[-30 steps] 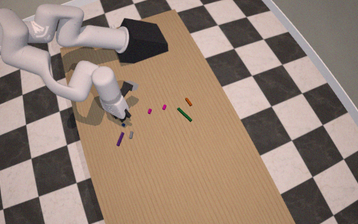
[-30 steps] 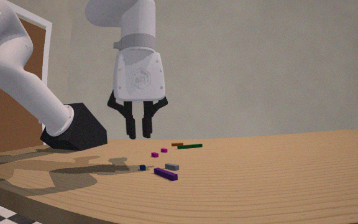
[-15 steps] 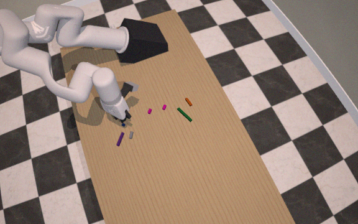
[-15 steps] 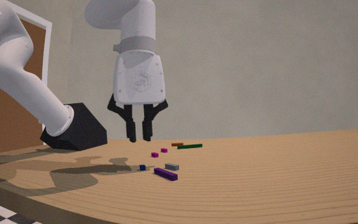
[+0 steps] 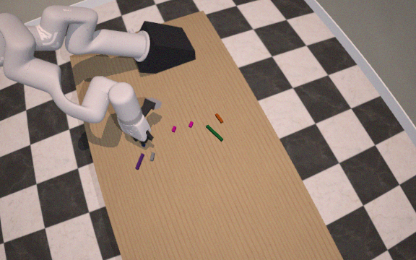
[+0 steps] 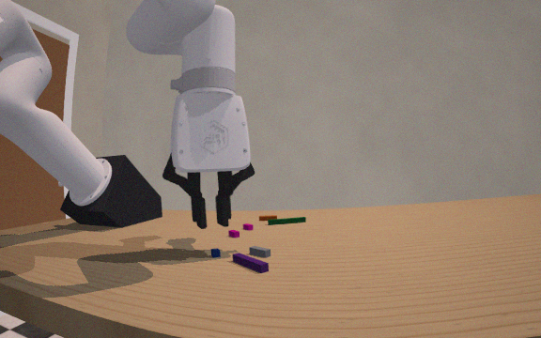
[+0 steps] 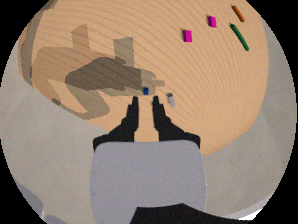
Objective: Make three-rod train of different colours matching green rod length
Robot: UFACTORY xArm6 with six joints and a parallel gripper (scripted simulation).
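The blue rod lies 60 mm below my hand. From my hand the other things lie so: purple rod 60 mm ahead, 40 mm to the right, 60 mm below; then grey rod 60 mm ahead, 10 mm to the left, 60 mm below; then green rod 80 mm ahead, 250 mm to the left, 60 mm below.
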